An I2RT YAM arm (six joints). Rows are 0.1 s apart.
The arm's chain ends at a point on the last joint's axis. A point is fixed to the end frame.
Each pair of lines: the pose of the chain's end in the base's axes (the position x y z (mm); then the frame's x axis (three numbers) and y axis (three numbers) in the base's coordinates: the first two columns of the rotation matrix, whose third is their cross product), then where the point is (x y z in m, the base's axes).
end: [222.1, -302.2, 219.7, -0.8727, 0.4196, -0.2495, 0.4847, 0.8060, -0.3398]
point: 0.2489 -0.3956 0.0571
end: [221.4, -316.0, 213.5, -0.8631, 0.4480, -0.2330, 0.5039, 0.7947, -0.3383]
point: 0.2432 -0.4084 0.0496
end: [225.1, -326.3, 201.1, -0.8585, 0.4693, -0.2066, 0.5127, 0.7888, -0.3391]
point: 0.2411 -0.4168 0.0355
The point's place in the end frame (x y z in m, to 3 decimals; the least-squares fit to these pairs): -0.022 -0.007 0.188
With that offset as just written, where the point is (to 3 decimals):
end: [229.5, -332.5, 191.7, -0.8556, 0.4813, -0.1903, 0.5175, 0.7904, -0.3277]
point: 0.243 -0.420 0.024
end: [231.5, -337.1, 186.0, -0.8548, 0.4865, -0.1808, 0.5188, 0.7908, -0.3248]
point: 0.244 -0.423 0.018
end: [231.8, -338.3, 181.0, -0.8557, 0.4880, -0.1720, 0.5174, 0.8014, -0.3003]
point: 0.245 -0.420 0.010
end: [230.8, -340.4, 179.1, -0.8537, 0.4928, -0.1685, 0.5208, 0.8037, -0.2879]
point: 0.245 -0.420 0.008
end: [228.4, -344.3, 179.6, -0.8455, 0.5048, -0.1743, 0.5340, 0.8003, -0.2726]
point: 0.244 -0.422 0.007
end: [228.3, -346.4, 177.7, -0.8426, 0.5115, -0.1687, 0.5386, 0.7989, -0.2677]
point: 0.243 -0.423 0.005
